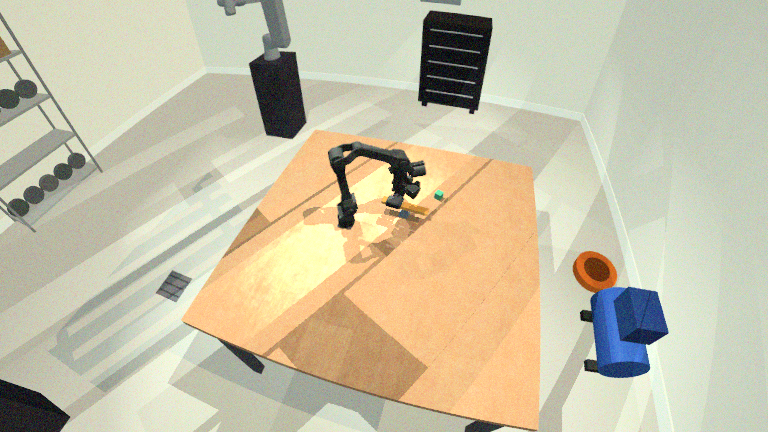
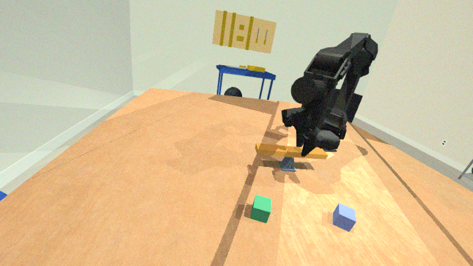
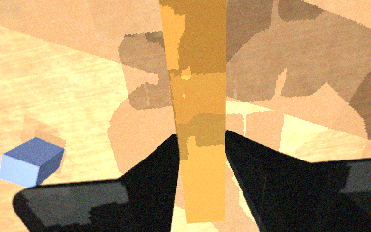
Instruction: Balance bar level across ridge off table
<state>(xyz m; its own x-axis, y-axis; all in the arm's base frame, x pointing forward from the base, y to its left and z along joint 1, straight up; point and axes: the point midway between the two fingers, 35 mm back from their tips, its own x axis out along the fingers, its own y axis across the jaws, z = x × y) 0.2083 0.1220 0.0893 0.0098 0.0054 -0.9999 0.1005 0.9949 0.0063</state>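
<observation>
The yellow bar is 3 cm ahead of my gripper tip. From my gripper tip the other things lie so: green cube: 16 cm ahead, 15 cm to the left, 4 cm below; lilac cube: 18 cm to the left, 4 cm below, 2 cm behind.
</observation>
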